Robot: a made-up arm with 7 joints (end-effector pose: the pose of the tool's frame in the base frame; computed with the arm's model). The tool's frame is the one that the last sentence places.
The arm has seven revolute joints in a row. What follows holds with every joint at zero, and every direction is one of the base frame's. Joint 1 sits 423.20 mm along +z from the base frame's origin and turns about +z. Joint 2 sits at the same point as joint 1 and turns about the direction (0, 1, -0.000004). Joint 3 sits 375.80 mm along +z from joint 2 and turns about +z. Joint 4 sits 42.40 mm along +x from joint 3 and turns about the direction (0, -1, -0.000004). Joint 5 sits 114.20 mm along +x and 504.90 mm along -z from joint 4 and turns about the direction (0, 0.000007, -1). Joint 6 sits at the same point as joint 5 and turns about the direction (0, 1, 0.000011). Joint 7 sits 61.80 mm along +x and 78.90 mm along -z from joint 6 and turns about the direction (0, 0.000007, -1). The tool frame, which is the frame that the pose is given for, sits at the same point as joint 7; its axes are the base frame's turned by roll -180.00, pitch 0.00 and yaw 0.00 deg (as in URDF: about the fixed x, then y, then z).
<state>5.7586 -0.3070 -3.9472 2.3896 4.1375 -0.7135 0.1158</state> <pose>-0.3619 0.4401 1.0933 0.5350 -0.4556 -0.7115 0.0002</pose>
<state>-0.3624 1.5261 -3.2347 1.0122 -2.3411 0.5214 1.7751</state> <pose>0.1256 0.0021 1.0373 -0.2089 -0.1397 -0.4788 0.8412</pose>
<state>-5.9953 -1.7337 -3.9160 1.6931 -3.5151 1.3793 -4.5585</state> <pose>-0.6320 0.2306 -0.1153 0.8310 -0.1889 -0.3864 0.3527</pose>
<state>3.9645 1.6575 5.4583 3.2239 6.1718 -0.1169 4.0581</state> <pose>-0.5350 -0.7883 0.4641 0.6094 0.3305 -0.6392 0.3330</pose>
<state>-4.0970 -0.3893 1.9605 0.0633 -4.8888 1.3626 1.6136</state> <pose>-0.0929 -0.1183 0.1913 0.7550 0.4338 0.3299 0.3648</pose>
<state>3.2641 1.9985 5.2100 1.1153 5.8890 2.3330 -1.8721</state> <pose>-0.1324 0.4419 0.1643 0.2864 0.2169 -0.4837 0.7981</pose>
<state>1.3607 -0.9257 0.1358 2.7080 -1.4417 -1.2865 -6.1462</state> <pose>-0.2342 -0.5791 1.0247 -0.6594 -0.1493 0.7326 0.0785</pose>
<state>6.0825 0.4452 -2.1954 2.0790 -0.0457 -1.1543 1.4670</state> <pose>0.0939 -0.3191 1.2288 0.2467 0.0944 0.8603 0.4360</pose>
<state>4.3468 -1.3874 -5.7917 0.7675 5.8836 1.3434 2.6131</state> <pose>0.1643 -0.1540 0.8564 -0.4611 -0.6951 0.4988 0.2355</pose>
